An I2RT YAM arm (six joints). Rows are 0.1 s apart.
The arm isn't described. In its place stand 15 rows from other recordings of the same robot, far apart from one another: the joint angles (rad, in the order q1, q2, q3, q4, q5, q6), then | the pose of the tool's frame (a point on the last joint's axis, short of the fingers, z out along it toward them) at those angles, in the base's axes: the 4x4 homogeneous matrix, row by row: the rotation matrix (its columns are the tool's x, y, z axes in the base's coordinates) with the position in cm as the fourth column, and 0 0 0 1 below.
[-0.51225 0.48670 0.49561 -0.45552 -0.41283 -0.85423] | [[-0.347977 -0.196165 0.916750 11.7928], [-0.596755 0.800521 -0.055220 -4.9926], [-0.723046 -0.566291 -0.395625 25.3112], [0 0 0 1]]
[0.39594 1.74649 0.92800 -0.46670 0.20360 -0.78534] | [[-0.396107 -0.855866 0.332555 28.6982], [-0.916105 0.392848 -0.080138 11.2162], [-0.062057 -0.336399 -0.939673 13.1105], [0 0 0 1]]
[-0.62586 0.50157 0.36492 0.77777 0.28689 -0.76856] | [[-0.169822 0.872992 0.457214 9.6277], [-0.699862 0.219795 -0.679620 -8.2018], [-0.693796 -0.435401 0.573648 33.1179], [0 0 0 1]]
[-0.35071 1.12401 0.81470 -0.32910 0.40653 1.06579] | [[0.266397 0.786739 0.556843 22.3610], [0.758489 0.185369 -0.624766 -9.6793], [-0.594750 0.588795 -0.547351 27.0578], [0 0 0 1]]
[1.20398 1.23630 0.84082 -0.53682 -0.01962 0.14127] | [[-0.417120 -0.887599 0.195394 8.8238], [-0.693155 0.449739 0.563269 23.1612], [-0.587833 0.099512 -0.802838 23.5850], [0 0 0 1]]
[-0.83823 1.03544 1.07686 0.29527 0.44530 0.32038] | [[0.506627 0.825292 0.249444 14.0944], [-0.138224 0.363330 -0.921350 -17.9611], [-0.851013 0.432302 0.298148 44.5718], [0 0 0 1]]
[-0.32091 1.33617 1.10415 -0.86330 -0.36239 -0.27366] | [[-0.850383 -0.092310 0.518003 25.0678], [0.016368 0.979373 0.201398 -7.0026], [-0.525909 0.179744 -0.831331 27.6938], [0 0 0 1]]
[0.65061 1.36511 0.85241 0.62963 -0.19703 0.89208] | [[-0.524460 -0.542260 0.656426 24.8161], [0.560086 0.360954 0.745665 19.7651], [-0.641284 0.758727 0.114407 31.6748], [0 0 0 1]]
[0.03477 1.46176 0.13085 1.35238 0.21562 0.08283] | [[0.036259 0.177425 0.983466 21.6647], [0.082130 0.980255 -0.179874 -0.0085], [-0.995962 0.087294 0.020971 15.4540], [0 0 0 1]]
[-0.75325 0.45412 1.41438 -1.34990 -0.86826 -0.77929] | [[-0.145806 -0.246686 0.958064 -0.7831], [-0.485789 0.861475 0.147885 4.4590], [-0.861829 -0.443855 -0.245446 42.7600], [0 0 0 1]]
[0.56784 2.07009 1.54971 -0.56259 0.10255 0.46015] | [[-0.886877 -0.112377 0.448130 37.2983], [-0.041781 0.985501 0.164447 23.3613], [-0.460113 0.127121 -0.878713 17.8864], [0 0 0 1]]
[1.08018 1.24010 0.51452 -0.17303 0.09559 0.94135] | [[-0.904147 -0.202383 0.376243 10.9258], [0.015211 0.864868 0.501768 19.7324], [-0.426950 0.459395 -0.778890 15.9880], [0 0 0 1]]
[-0.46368 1.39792 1.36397 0.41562 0.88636 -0.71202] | [[-0.352726 0.918587 0.178278 26.5866], [-0.285468 0.075803 -0.955386 -16.3782], [-0.891118 -0.387882 0.235490 46.1161], [0 0 0 1]]
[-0.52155 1.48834 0.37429 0.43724 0.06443 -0.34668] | [[-0.694454 0.324029 0.642448 21.1754], [0.007983 0.896277 -0.443423 -12.4322], [-0.719493 -0.302808 -0.625010 11.4584], [0 0 0 1]]
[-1.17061 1.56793 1.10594 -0.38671 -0.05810 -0.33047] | [[-0.570031 0.760674 0.310548 13.3470], [0.516059 0.625585 -0.585086 -31.0216], [-0.639334 -0.173256 -0.749156 23.9806], [0 0 0 1]]
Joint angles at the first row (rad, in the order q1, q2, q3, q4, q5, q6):
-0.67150 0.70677 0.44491 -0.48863 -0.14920 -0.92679
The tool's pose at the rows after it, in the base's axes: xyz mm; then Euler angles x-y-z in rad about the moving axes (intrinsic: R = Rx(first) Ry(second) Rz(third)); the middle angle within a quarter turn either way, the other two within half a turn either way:
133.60 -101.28 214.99 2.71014 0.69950 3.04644
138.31 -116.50 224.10 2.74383 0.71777 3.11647
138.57 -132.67 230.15 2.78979 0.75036 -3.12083
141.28 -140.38 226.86 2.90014 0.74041 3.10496
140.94 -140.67 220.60 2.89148 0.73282 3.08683
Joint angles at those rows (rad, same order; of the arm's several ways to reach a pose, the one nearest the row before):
-0.68211 0.81074 0.51888 -0.48892 -0.15817 -0.87072
-0.74568 0.88526 0.58080 -0.49062 -0.23401 -0.82576
-0.82489 0.94870 0.63064 -0.49637 -0.33608 -0.80930
-0.85226 1.01653 0.66531 -0.54184 -0.40239 -0.83947
-0.85294 1.02010 0.64253 -0.51641 -0.39290 -0.86425

